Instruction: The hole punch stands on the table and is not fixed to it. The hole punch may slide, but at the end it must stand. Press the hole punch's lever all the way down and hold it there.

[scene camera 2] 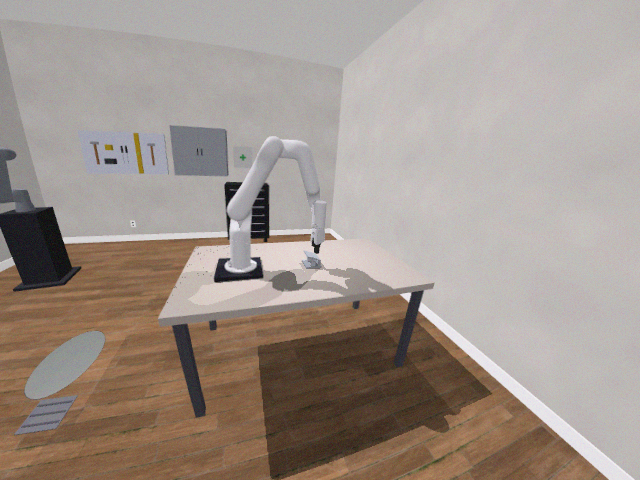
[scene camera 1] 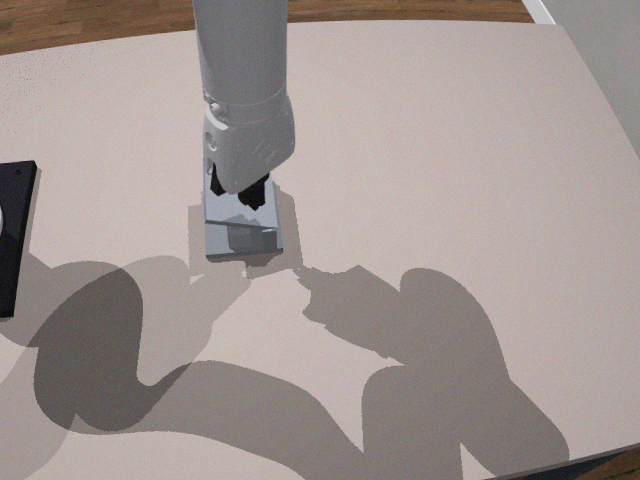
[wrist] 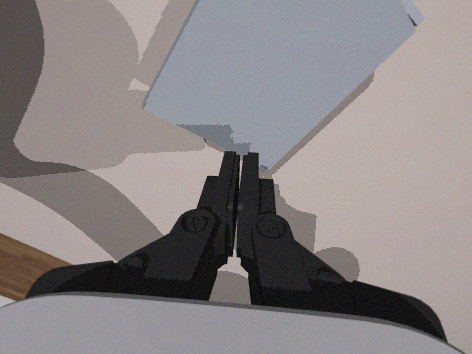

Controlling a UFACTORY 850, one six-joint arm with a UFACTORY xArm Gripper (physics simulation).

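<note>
The hole punch [scene camera 1: 219, 241] [scene camera 2: 311, 264] stands upright on the table. Its flat blue-grey lever [scene camera 1: 227, 210] [wrist: 280, 75] is raised at an angle above the base, and a gap shows between them in scene camera 2. My gripper [scene camera 1: 253, 205] [scene camera 2: 316, 251] [wrist: 241, 176] is shut with nothing between its fingers. It points down, with its fingertips over the lever near one edge and close to its surface. Whether they touch the lever, I cannot tell. The arm hides the back part of the lever in scene camera 1.
The black base plate [scene camera 1: 18, 232] [scene camera 2: 222, 273] of my arm lies on the table [scene camera 1: 439, 180] [scene camera 2: 372, 258] to the left of the hole punch. Shadows of the arm fall across the table. A wall [scene camera 2: 465, 155] stands beyond the table's right side.
</note>
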